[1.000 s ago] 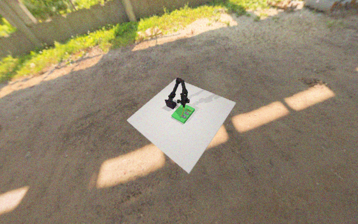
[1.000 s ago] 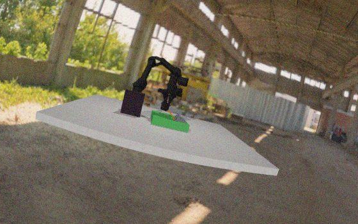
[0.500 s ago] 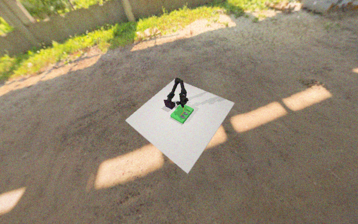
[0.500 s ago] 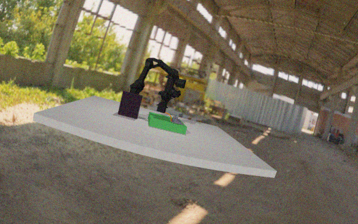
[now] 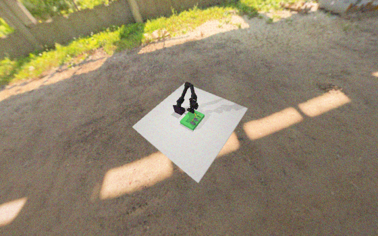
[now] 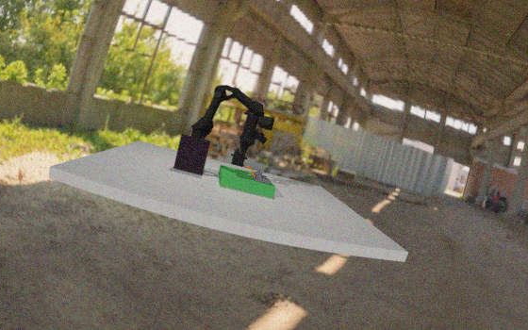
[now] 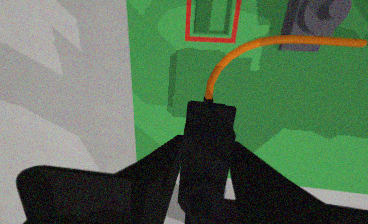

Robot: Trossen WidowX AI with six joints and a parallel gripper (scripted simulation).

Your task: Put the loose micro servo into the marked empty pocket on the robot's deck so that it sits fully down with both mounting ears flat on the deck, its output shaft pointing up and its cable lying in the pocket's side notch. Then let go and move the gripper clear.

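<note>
My gripper tip is 20 mm past the green deck, 70 mm to the left of it and 100 mm above it.
</note>
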